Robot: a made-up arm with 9 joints. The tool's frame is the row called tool.
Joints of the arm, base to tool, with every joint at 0 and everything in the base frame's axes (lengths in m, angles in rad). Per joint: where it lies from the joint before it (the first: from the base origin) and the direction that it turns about. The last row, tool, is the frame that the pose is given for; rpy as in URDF.
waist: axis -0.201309 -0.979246 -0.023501 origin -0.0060 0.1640 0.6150
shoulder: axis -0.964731 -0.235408 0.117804 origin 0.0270 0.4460 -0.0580
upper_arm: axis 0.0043 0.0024 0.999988 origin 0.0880 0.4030 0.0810
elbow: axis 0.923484 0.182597 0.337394 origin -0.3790 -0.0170 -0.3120
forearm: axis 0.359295 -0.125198 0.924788 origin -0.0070 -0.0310 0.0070
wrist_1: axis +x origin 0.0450 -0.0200 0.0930
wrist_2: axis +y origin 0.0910 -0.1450 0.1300
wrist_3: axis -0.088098 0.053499 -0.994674 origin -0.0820 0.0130 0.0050
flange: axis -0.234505 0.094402 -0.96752 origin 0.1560 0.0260 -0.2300
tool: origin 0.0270 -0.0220 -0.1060 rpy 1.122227 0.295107 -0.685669
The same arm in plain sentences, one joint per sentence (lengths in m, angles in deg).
The arm has nine revolute joints in a row. What follows holds with every joint at zero, and every direction is one of the base frame's.
Joint 1 sits 0.006 m along -x and 0.164 m along +y and 0.615 m along +z from the base frame's origin and turns about the direction (-0.201309, -0.979246, -0.023501).
Joint 2 sits 0.027 m along +x and 0.446 m along +y and 0.058 m along -z from joint 1 and turns about the direction (-0.964731, -0.235408, 0.117804).
Joint 3 sits 0.088 m along +x and 0.403 m along +y and 0.081 m along +z from joint 2 and turns about the direction (0.0043, 0.0024, 0.999988).
Joint 4 sits 0.379 m along -x and 0.017 m along -y and 0.312 m along -z from joint 3 and turns about the direction (0.923484, 0.182597, 0.337394).
Joint 5 sits 0.007 m along -x and 0.031 m along -y and 0.007 m along +z from joint 4 and turns about the direction (0.359295, -0.125198, 0.924788).
Joint 6 sits 0.045 m along +x and 0.02 m along -y and 0.093 m along +z from joint 5 and turns about +x.
Joint 7 sits 0.091 m along +x and 0.145 m along -y and 0.13 m along +z from joint 6 and turns about +y.
Joint 8 sits 0.082 m along -x and 0.013 m along +y and 0.005 m along +z from joint 7 and turns about the direction (-0.088098, 0.053499, -0.994674).
Joint 9 sits 0.156 m along +x and 0.026 m along +y and 0.23 m along -z from joint 8 and turns about the direction (-0.234505, 0.094402, -0.96752).
The tool frame, which is the frame that the pose is given for, sits 0.027 m along +x and 0.022 m along -y and 0.106 m along -z from joint 9; its axes are the base frame's turned by roll 64.3, pitch 16.91 and yaw -39.29 deg (as in URDF: about the fixed x, then y, then z).

